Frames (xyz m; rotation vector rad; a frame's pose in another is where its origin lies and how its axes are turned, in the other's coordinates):
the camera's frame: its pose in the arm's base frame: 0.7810 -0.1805 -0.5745 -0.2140 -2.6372 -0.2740
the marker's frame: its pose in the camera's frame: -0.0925 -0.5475 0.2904 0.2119 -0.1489 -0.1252
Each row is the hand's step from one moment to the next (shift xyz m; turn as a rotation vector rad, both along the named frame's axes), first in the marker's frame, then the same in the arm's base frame.
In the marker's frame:
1: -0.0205 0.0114 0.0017 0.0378 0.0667 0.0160
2: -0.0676 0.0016 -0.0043 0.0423 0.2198 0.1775
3: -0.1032 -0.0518 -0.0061 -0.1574 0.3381 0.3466
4: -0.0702 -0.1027 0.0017 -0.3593 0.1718 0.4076
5: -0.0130 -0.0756 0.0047 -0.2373 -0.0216 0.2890
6: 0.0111 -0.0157 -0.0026 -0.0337 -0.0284 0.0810
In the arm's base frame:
1: 0.0188 0.0115 -0.0082 -0.0409 0.0668 -0.0018
2: 0.0653 0.0018 -0.0181 -0.0980 0.2219 -0.1509
3: 0.0994 -0.0515 -0.0288 0.0352 0.3429 -0.3747
4: 0.0656 -0.1025 -0.0260 0.2057 0.1780 -0.5008
5: 0.0106 -0.0755 -0.0097 0.1292 -0.0172 -0.3512
6: -0.0096 -0.0158 0.0059 0.0052 -0.0273 -0.0879

